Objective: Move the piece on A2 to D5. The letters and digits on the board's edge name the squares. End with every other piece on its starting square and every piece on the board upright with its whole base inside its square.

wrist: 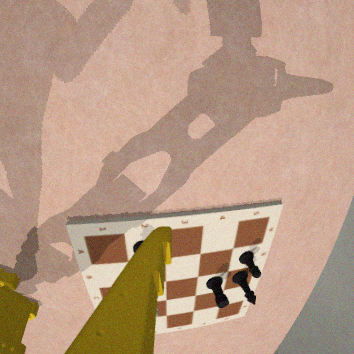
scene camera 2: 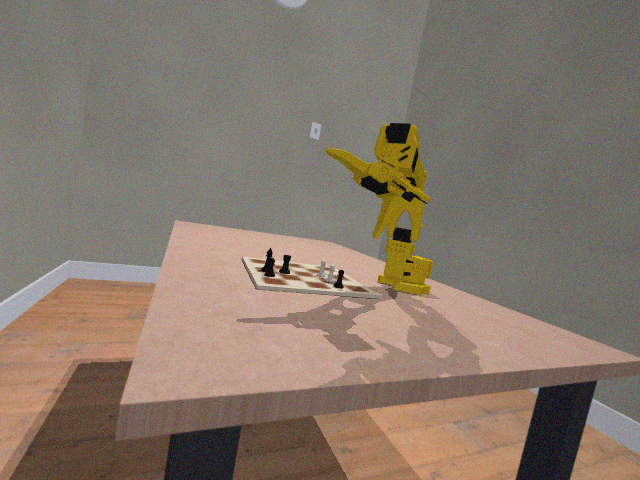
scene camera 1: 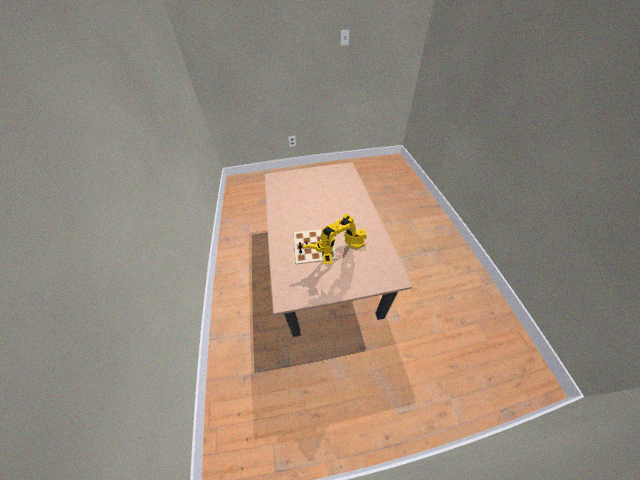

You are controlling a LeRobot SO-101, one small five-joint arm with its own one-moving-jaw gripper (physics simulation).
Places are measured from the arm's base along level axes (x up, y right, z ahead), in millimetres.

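Pixels of known places: hand at its tool point: [wrist: 170, 240] [scene camera 2: 374, 234]; arm's base at its link origin: [wrist: 10, 291] [scene camera 2: 394, 286] [scene camera 1: 352, 241].
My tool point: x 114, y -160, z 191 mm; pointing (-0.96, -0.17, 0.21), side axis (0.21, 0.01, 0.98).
Note:
For each thing: its top centre in the pictures, then the offset to it from my tool point.
- A2 at its top centre: [wrist: 144, 272] [scene camera 2: 341, 269] dy +101, dx -76, dz -16 mm
- board at its top centre: [wrist: 181, 288] [scene camera 2: 304, 274] [scene camera 1: 314, 244] dy +179, dx -108, dz +21 mm
- black bishop at its top centre: [wrist: 254, 304] [scene camera 2: 270, 247] dy +180, dx -64, dz +97 mm
- black pawn at its top centre: [wrist: 258, 276] [scene camera 2: 272, 258] dy +144, dx -76, dz +100 mm
- black rook at its top centre: [wrist: 222, 303] [scene camera 2: 287, 255] dy +178, dx -75, dz +62 mm
- nearer at its top centre: [scene camera 2: 332, 264] dy +138, dx -76, dz -17 mm
- farther at its top centre: [scene camera 2: 324, 260] dy +179, dx -76, dz -17 mm
The black pawn on A2 [scene camera 2: 339, 279] [wrist: 138, 246] stands upright near the board's near edge; in the wrist view the fixed jaw hides most of it. The board [scene camera 1: 296, 261] [scene camera 2: 289, 291] [wrist: 74, 227] lies flat on the table. D5 is a pale square at the board's far end from the arm, beyond the black bishop [scene camera 2: 269, 253] [wrist: 246, 287] on C5 as seen from the A edge. My gripper [scene camera 2: 351, 193] is open and empty, high above the board. In the wrist view one notched jaw shows and the moving jaw is out of the picture.
A black pawn [scene camera 2: 269, 268] [wrist: 250, 265] stands on B5 and a black rook [scene camera 2: 285, 265] [wrist: 218, 292] on C4. Two white pieces, one nearer [scene camera 2: 331, 273] and one farther [scene camera 2: 322, 268], stand behind the A2 pawn; the jaw hides them in the wrist view.

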